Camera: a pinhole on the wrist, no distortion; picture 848 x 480 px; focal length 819.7 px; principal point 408.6 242.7 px. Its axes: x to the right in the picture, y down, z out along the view. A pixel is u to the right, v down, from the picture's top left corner.
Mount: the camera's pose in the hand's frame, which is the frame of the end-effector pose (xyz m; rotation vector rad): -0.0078 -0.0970 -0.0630 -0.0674 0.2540 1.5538
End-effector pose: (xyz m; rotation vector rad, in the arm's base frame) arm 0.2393 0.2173 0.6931 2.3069 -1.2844 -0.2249
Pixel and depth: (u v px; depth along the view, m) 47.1 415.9 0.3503
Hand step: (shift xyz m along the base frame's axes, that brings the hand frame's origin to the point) -0.0057 0.0040 -0.3650
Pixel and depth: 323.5 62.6 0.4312
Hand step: -0.0135 -0.2085 -0.3222
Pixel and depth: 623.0 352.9 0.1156
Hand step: 0.0111 0.0122 -0.0613
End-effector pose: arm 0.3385 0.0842 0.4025 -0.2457 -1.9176 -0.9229
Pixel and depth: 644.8 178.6 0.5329
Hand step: -0.2502 0.3809 0.0530
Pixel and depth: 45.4 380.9 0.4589
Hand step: -0.3830 0.1656 -0.2352
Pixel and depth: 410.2 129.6 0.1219
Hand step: -0.0861 -0.0181 -0.0303
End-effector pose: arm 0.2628 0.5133 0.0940 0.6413 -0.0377 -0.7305
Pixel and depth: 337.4 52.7 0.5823
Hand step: 0.0045 -0.4060 0.3491
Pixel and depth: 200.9 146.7 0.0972
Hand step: -0.0593 -0.0856 -0.0310
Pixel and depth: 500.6 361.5 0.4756
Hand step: -0.0812 -0.1685 0.3542
